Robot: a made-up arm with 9 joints. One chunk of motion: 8 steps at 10 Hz.
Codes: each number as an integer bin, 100 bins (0 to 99) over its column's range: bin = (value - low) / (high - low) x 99, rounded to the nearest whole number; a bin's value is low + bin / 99 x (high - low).
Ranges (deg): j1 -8.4..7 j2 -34..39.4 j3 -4.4..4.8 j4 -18.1..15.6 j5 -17.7..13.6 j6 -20.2..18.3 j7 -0.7..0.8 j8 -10.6..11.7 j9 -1.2..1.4
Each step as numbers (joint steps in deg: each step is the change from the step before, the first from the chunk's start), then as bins.
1 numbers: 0.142 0.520 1.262 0.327 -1.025 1.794 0.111 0.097 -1.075
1 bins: 55 47 61 54 53 57 54 47 5
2 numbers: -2.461 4.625 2.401 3.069 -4.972 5.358 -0.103 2.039 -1.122
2 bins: 38 52 73 62 40 66 39 56 3
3 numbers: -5.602 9.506 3.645 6.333 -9.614 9.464 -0.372 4.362 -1.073
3 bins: 18 59 87 72 26 76 22 66 5
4 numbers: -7.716 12.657 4.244 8.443 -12.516 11.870 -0.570 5.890 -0.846
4 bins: 4 63 93 78 16 82 9 73 13
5 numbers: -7.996 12.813 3.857 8.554 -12.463 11.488 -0.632 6.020 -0.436
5 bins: 3 63 89 78 17 81 4 74 29
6 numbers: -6.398 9.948 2.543 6.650 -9.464 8.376 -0.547 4.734 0.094
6 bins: 13 59 75 73 26 73 10 68 49
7 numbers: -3.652 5.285 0.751 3.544 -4.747 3.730 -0.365 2.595 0.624
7 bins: 31 53 55 64 41 62 22 59 69
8 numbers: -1.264 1.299 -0.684 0.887 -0.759 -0.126 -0.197 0.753 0.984
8 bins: 46 48 40 56 54 52 33 50 83
